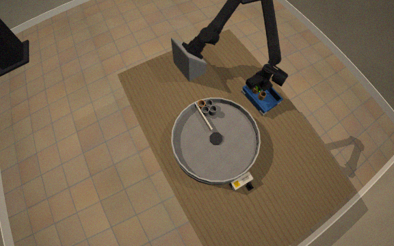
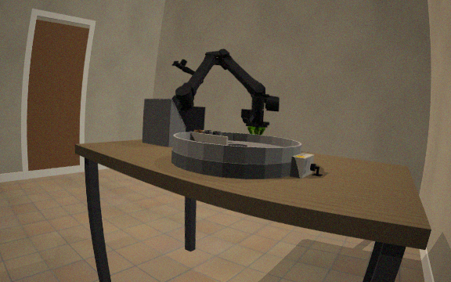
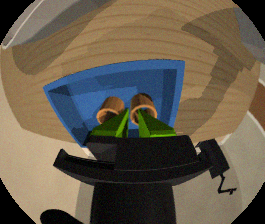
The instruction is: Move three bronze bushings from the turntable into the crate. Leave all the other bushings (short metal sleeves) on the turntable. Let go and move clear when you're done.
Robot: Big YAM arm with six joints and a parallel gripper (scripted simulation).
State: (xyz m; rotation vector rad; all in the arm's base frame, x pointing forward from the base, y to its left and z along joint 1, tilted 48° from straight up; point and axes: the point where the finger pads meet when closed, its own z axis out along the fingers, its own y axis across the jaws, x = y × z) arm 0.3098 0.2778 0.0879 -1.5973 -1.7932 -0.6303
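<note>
Right now the blue crate is 3 cm ahead of my hand, 1 cm to the left of it and 1 cm below it. From my hand the other things lie so: grey turntable: 36 cm to the right, 15 cm ahead, 1 cm above.
</note>
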